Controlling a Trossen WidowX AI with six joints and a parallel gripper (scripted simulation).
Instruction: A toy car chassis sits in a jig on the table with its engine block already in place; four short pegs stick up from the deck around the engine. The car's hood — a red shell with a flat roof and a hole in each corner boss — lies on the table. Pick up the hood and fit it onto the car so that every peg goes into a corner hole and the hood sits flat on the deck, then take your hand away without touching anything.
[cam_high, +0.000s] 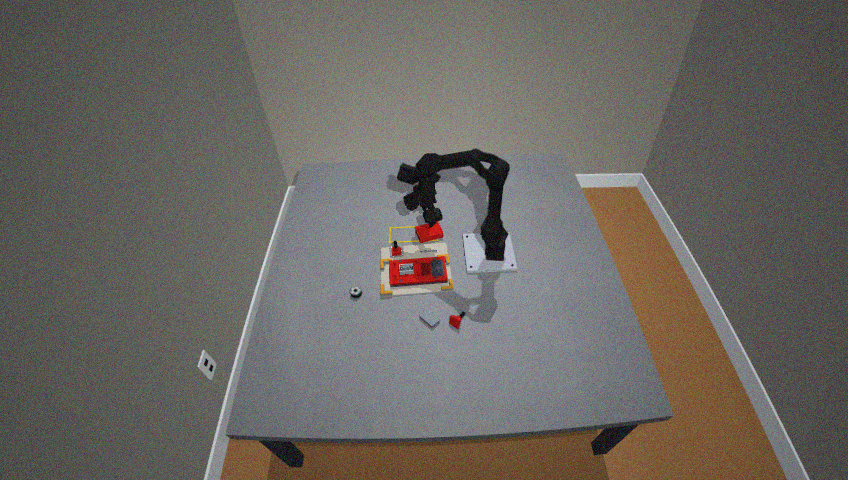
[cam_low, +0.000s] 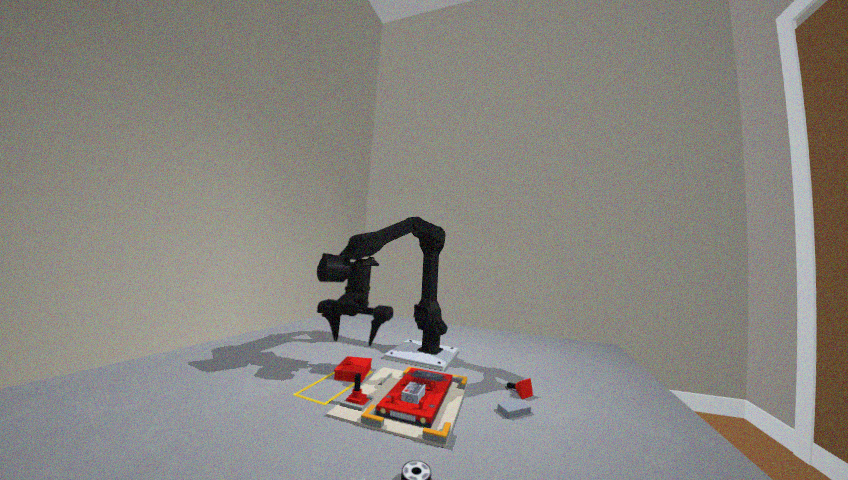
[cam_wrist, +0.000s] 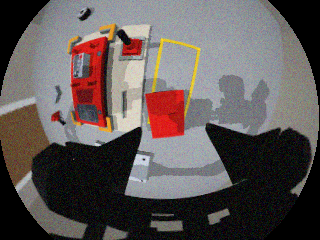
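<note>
The red hood lies 6 cm below my gripper tip. From my gripper tip the other things lie so: grey engine block 22 cm to the left, 5 cm below, 5 cm ahead; then black wheel 31 cm to the left, 22 cm ahead, 7 cm below.
</note>
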